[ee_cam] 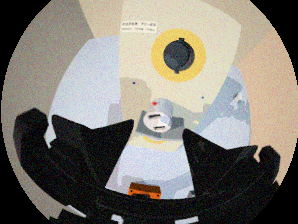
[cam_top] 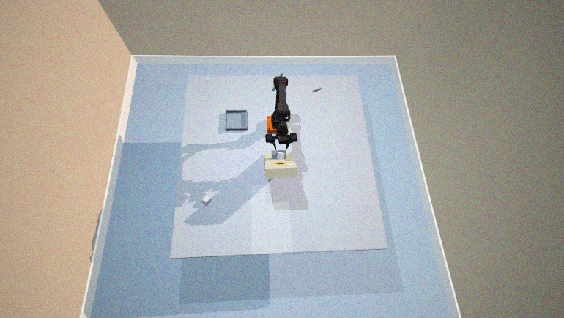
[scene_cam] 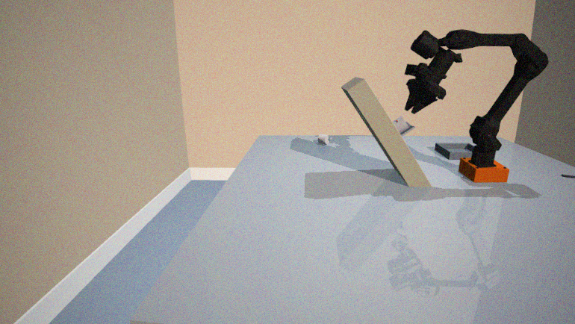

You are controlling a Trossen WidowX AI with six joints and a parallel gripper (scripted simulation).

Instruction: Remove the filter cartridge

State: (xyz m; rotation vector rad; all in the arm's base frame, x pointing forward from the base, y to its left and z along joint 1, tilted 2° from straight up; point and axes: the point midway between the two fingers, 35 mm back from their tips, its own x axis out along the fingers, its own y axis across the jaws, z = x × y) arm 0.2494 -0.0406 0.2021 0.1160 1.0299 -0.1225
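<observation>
Now: the white round filter cartridge 40 mm below my gripper tip, 20 mm ahead of it and 10 mm to the right of it. Also, from my gripper tip: small grey block 500 mm to the right, 200 mm below, 160 mm ahead; then beige service panel 60 mm below, 60 mm ahead, 20 mm to the right; then grey tray 370 mm behind, 230 mm to the right, 210 mm below.
</observation>
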